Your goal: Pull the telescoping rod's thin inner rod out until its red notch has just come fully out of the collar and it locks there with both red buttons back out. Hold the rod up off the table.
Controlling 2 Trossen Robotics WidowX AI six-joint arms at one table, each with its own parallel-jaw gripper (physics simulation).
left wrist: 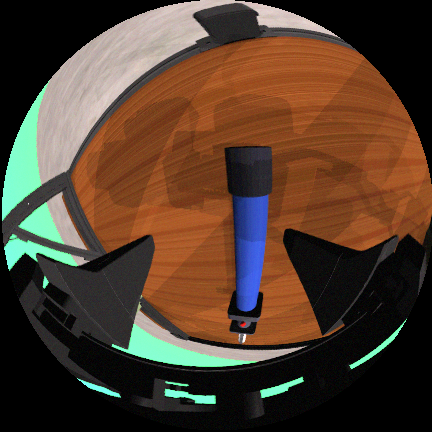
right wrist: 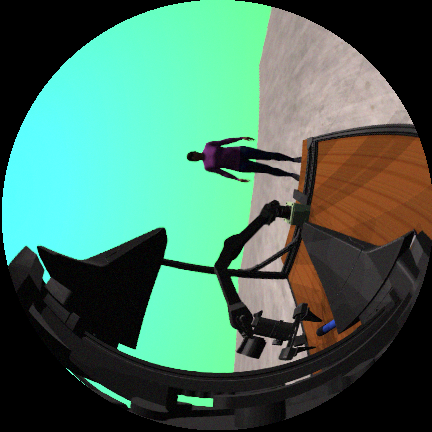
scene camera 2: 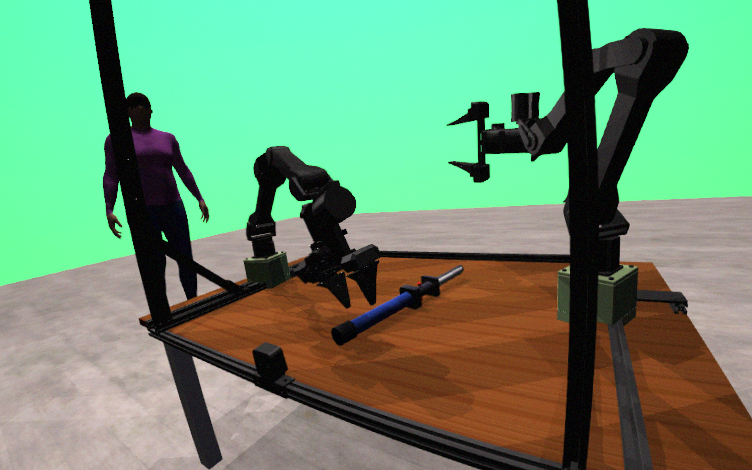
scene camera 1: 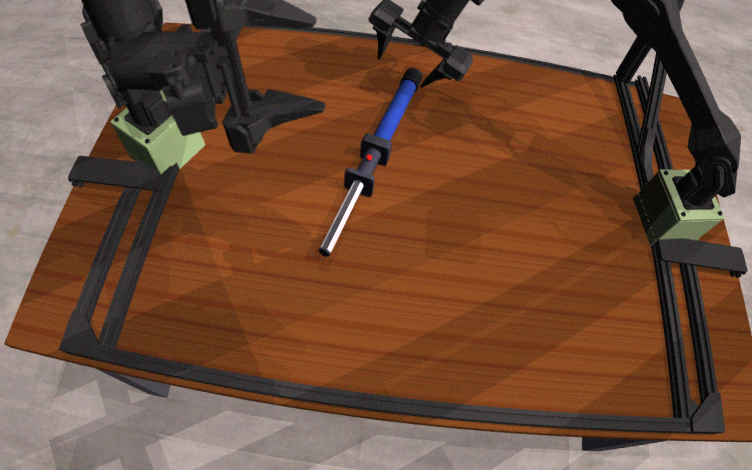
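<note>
The telescoping rod lies on the table, its blue tube [scene camera 1: 396, 110] [scene camera 2: 382, 311] [left wrist: 250, 240] [right wrist: 327, 327] ending in a black cap [scene camera 1: 412, 76] [scene camera 2: 343, 332] [left wrist: 249, 171]. One red button [scene camera 1: 369, 157] [left wrist: 243, 324] shows on the dark collar between two square flanges. The thin silver inner rod [scene camera 1: 342, 218] [scene camera 2: 449, 274] [left wrist: 242, 338] sticks out; no red notch shows on it. My left gripper [scene camera 1: 402, 72] [scene camera 2: 360, 304] [left wrist: 219, 239] is open and empty, low near the capped end, its fingers on either side of the tube in the left wrist view. My right gripper [scene camera 1: 319, 63] [scene camera 2: 448, 143] is open and empty, high above the table.
Dark frame rails edge the wooden table [scene camera 1: 443, 332] [scene camera 2: 499, 354]. A small black box [scene camera 2: 270, 360] [left wrist: 227, 22] stands on the rail near the rod's capped end. Dark upright posts stand in scene camera 2. A person [scene camera 2: 155, 160] [right wrist: 225, 156] stands beyond the table.
</note>
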